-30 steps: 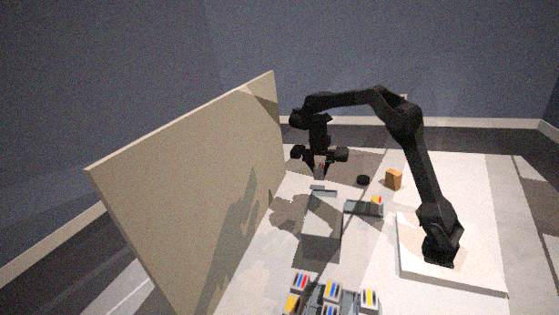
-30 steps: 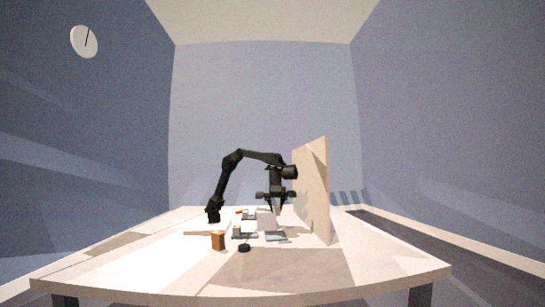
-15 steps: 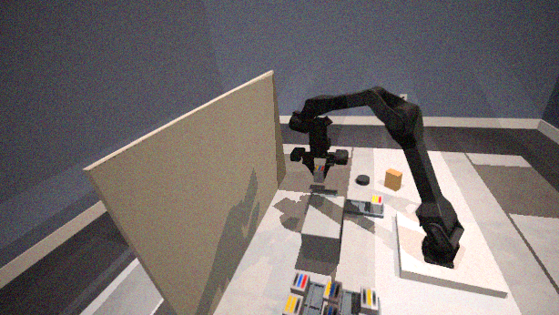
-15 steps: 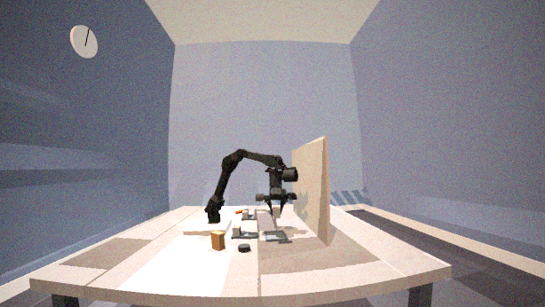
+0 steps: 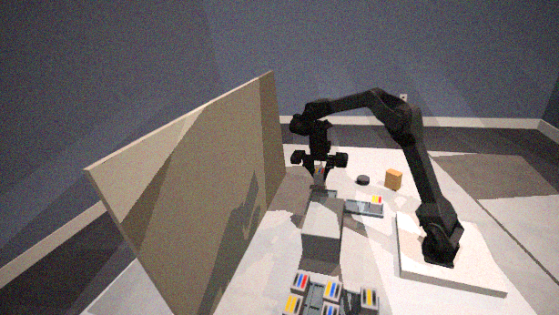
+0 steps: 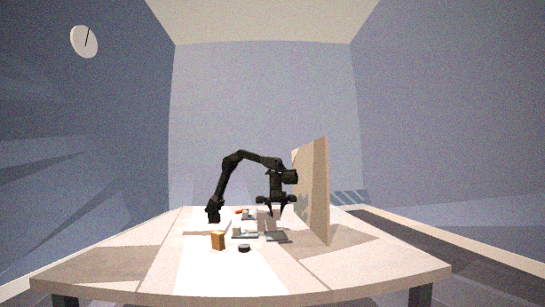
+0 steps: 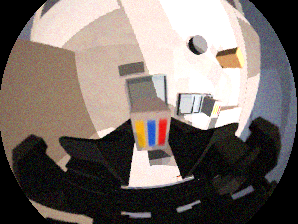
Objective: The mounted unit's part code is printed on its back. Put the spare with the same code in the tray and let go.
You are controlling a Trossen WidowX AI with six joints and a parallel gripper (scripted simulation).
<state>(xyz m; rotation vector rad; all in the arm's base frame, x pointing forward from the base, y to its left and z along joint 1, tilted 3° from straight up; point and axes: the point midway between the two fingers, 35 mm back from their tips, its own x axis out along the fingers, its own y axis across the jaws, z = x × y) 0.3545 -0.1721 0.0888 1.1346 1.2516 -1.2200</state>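
Now: the grey tray 9 cm below my gripper tip and 1 cm behind it. Also, from my gripper tip: tan panel 20 cm to the left, 17 cm ahead, 13 cm above; then brown box 24 cm behind, 14 cm to the right, 6 cm below.
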